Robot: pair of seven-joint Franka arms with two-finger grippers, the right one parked.
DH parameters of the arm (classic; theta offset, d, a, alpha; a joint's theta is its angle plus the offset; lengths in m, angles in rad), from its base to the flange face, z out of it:
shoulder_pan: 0 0.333 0 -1.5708
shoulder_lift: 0 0 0 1.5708
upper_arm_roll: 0 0.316 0.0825 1.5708
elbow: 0 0 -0.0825 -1.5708
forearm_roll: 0 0.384 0 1.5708
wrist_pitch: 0 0 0.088 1.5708
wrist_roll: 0 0.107 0 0
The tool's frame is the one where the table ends.
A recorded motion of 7 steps. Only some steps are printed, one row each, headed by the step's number.
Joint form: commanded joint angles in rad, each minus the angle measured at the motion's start. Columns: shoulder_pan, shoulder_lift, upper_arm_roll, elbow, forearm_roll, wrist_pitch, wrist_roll.
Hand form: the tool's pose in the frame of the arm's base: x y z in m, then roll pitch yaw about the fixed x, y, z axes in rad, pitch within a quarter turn. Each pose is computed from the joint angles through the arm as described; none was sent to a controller.
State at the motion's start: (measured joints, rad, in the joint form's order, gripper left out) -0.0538 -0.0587 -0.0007 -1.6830 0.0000 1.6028 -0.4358
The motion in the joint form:
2: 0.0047 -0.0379 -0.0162 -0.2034 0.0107 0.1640 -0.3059
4: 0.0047 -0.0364 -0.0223 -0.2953 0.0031 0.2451 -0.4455
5: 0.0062 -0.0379 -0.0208 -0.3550 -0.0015 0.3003 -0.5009
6: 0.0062 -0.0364 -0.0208 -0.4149 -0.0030 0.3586 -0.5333
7: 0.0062 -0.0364 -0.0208 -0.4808 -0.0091 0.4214 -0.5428
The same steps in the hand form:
2: 0.5288 -0.0343 0.5436 -3.1171 0.0088 0.6737
4: 0.5257 -0.0380 0.5058 -3.1111 0.0185 0.8087
5: 0.5220 -0.0365 0.4830 -3.1103 0.0221 0.8686
6: 0.5176 -0.0362 0.4590 -3.1078 0.0240 0.9017
7: 0.5108 -0.0360 0.4337 -3.1080 0.0298 0.9143

